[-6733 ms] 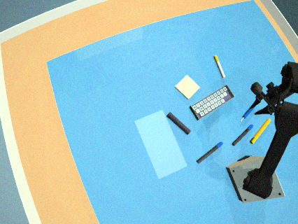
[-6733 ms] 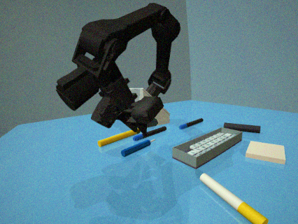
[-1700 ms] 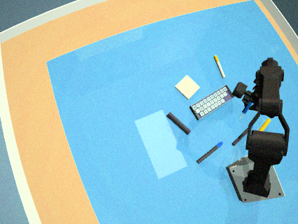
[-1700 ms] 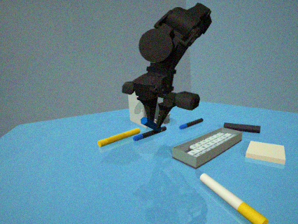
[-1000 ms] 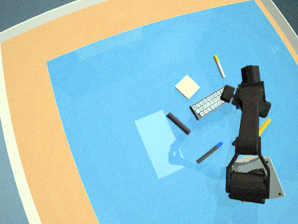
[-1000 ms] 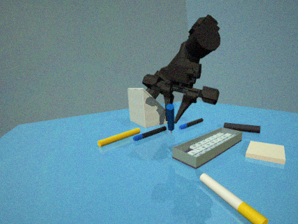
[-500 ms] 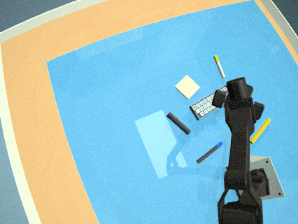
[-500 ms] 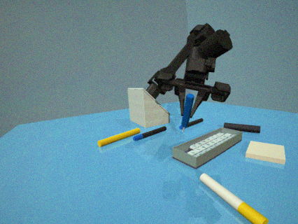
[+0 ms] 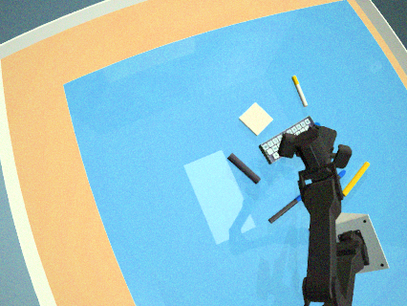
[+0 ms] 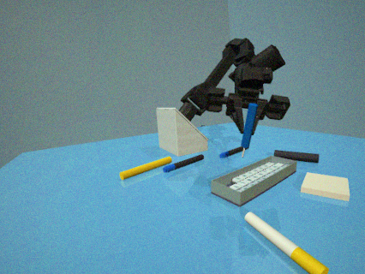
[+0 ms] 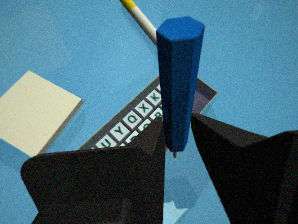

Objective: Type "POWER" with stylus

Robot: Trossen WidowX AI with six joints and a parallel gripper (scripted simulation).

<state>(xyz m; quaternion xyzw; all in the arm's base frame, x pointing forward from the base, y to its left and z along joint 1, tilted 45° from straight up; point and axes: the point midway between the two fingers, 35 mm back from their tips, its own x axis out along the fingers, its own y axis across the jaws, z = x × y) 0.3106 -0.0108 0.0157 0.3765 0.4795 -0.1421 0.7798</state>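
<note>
The stylus tip lies 5 cm below my gripper tip and 2 cm behind it. Round my gripper tip: cream notepad: 13 cm ahead, 10 cm below, 9 cm to the left; then dark rod: 20 cm to the left, 9 cm below; then blue stylus: 2 cm below, 1 cm behind.
</note>
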